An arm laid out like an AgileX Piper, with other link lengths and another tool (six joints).
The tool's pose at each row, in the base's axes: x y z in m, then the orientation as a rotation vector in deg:
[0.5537, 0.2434, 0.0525, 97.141, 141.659, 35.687]
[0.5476, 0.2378, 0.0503, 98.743, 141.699, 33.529]
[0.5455, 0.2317, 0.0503, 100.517, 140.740, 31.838]
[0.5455, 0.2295, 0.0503, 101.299, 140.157, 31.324]
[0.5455, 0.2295, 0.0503, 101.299, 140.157, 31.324]
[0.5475, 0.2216, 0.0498, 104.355, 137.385, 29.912]
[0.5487, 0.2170, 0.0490, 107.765, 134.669, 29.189]
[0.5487, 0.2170, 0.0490, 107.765, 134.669, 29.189]
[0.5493, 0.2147, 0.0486, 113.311, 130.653, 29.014]
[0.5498, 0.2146, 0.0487, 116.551, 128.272, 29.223]
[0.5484, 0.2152, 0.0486, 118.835, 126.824, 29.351]
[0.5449, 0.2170, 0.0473, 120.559, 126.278, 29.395]
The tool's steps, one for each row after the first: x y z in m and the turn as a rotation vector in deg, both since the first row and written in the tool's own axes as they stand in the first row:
[-0.0031, -0.0079, -0.0013, 1.450, -0.595, 0.870]
[-0.0078, -0.0116, -0.0037, 2.216, -1.527, 2.089]
[-0.0098, -0.0122, -0.0043, 2.371, -1.918, 2.676]
[-0.0098, -0.0122, -0.0043, 2.371, -1.918, 2.676]
[-0.0179, -0.0131, -0.0055, 2.486, -3.426, 5.138]
[-0.0226, -0.0137, -0.0057, 2.510, -4.348, 7.880]
[-0.0226, -0.0137, -0.0057, 2.510, -4.348, 7.880]
[-0.0250, -0.0141, -0.0059, 2.441, -4.912, 12.335]
[-0.0253, -0.0136, -0.0058, 2.312, -5.007, 14.974]
[-0.0242, -0.0147, -0.0060, 2.379, -4.897, 16.772]
[-0.0214, -0.0177, -0.0053, 2.746, -4.482, 17.968]

